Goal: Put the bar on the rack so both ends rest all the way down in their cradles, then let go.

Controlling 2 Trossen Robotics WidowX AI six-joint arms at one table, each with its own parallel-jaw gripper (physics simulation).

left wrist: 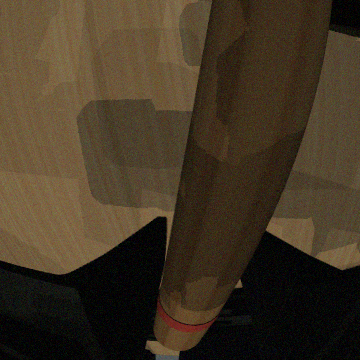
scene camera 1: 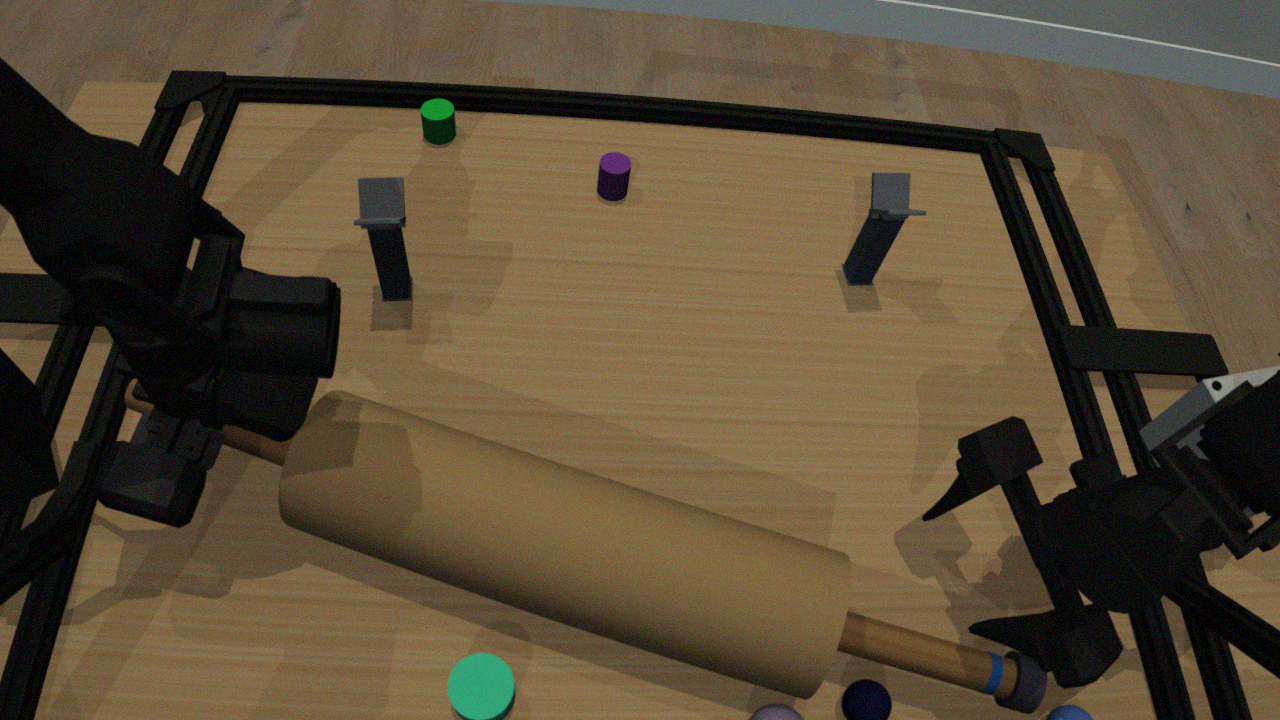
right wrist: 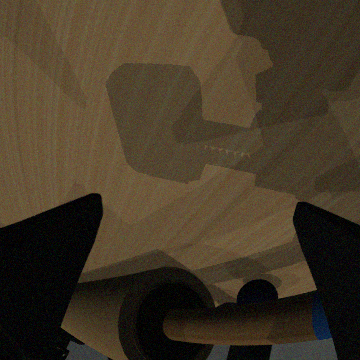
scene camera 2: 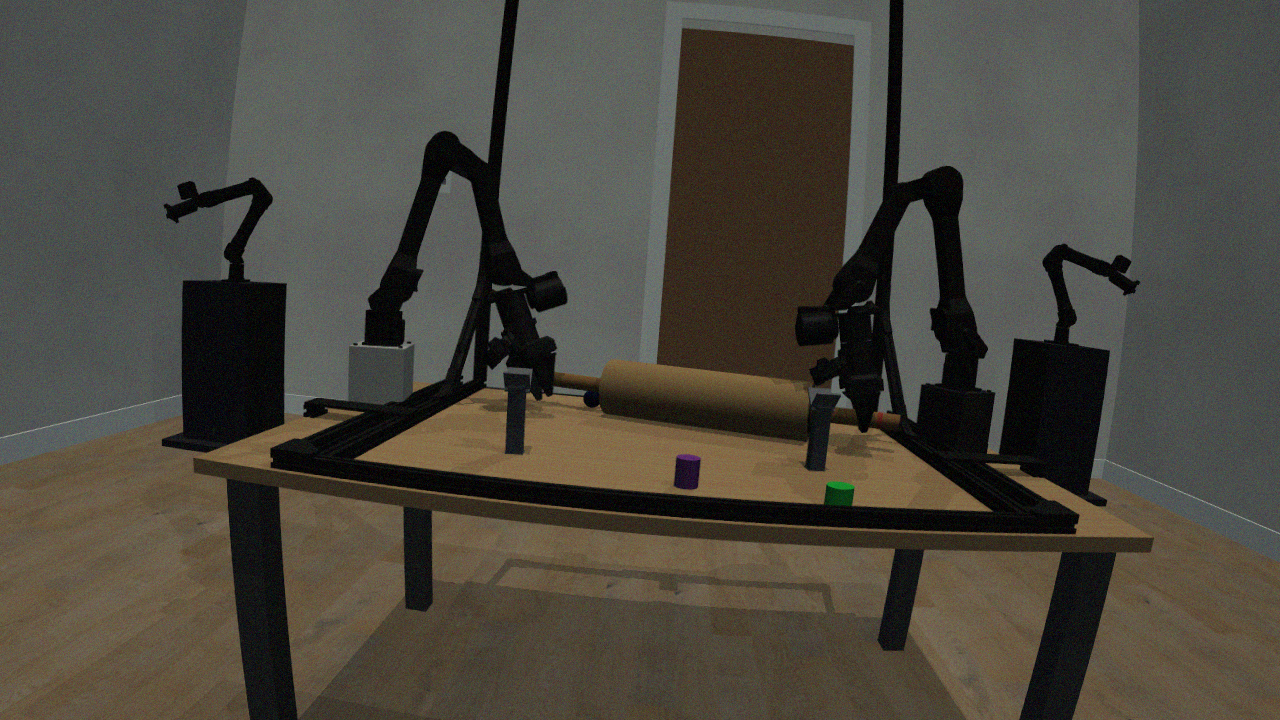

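Where they show: left gripper, fingertip midpoint: (left wrist: 200, 226) (scene camera 1: 214, 429) (scene camera 2: 863, 431); right gripper, fingertip midpoint: (scene camera 1: 948, 572) (right wrist: 201, 208) (scene camera 2: 544, 398); left arm's base, link origin: (scene camera 2: 958, 388); right arm's base, link origin: (scene camera 2: 382, 344).
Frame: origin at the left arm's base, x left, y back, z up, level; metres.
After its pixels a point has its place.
Observation:
The bar (scene camera 1: 563, 546) {y -0.356, x -0.295, z -0.014 m} (scene camera 2: 707, 398) {y -0.396, x -0.233, z -0.053 m} is a thick tan roller with thin brown handles. It lies slantwise, low at the table, clear of the rack. Its handle with a red band (left wrist: 185, 325) {y -0.159, x -0.048, z -0.048 m} is in my left gripper (scene camera 1: 183, 429) {y -0.176, x -0.065, z -0.085 m} (scene camera 2: 861, 413) {y -0.176, x -0.065, z -0.085 m} (left wrist: 200, 226) {y -0.176, x -0.065, z -0.085 m}, which is shut on it. My right gripper (scene camera 1: 949, 574) {y -0.618, x -0.439, z -0.089 m} (scene camera 2: 541, 389) {y -0.618, x -0.439, z -0.089 m} (right wrist: 201, 208) {y -0.618, x -0.439, z -0.089 m} is open and empty, beside the other handle (scene camera 1: 921, 651) {y -0.538, x -0.472, z -0.049 m} (right wrist: 245, 325) {y -0.559, x -0.471, z -0.058 m} with a blue band and dark end cap. The rack is two separate dark posts (scene camera 1: 391, 259) {y -0.357, x 0.007, z -0.058 m} (scene camera 1: 868, 250) {y -0.748, x -0.168, z -0.063 m} (scene camera 2: 516, 416) {y -0.766, x -0.150, z -0.061 m} (scene camera 2: 819, 434) {y -0.368, x 0.029, z -0.060 m} with grey cradles on top, both empty.
A green cylinder (scene camera 1: 438, 122) {y -0.470, x 0.175, z -0.085 m} (scene camera 2: 838, 494) {y -0.488, x 0.202, z -0.089 m} and a purple cylinder (scene camera 1: 614, 177) {y -0.590, x 0.027, z -0.082 m} (scene camera 2: 686, 471) {y -0.608, x 0.053, z -0.092 m} stand near the posts. A teal disc (scene camera 1: 481, 685) {y -0.274, x -0.334, z -0.084 m}, a dark blue ball (scene camera 1: 866, 701) {y -0.497, x -0.479, z -0.081 m} and other balls lie near the bar. A black frame (scene camera 1: 626, 109) {y -0.664, x 0.125, z -0.099 m} (scene camera 2: 554, 492) {y -0.790, x 0.075, z -0.100 m} borders the table.

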